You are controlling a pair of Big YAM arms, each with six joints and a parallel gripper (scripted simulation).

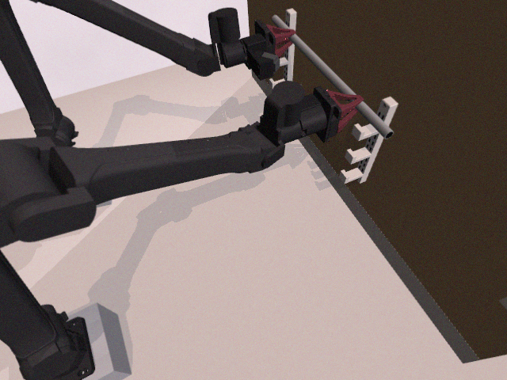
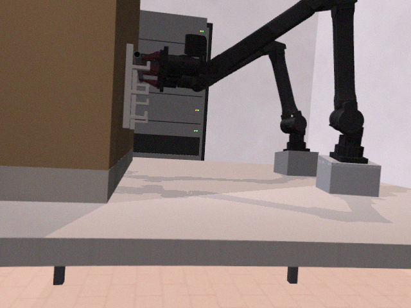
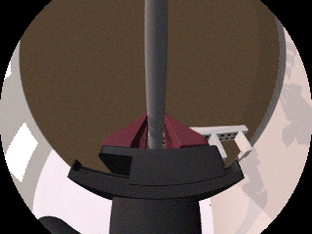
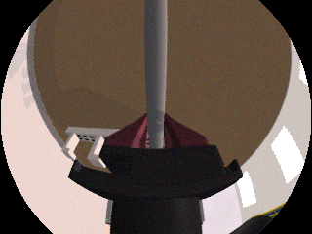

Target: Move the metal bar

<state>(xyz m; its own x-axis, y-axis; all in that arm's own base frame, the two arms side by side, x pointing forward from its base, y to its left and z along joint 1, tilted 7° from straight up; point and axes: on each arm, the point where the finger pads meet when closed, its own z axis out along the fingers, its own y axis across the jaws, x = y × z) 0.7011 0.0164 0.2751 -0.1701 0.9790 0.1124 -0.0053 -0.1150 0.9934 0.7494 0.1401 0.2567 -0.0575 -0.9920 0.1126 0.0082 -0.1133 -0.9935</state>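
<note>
My left gripper is now 150 mm to the left of the grey metal bar and 10 mm short of it. From my left hand the other things lie so: brown wall 200 mm ahead, 180 mm to the right, 70 mm above.
My right hand is 10 mm past the grey metal bar and 150 mm to the right of it. Also, from my right hand: brown wall 180 mm ahead, 110 mm to the left, 70 mm above.
</note>
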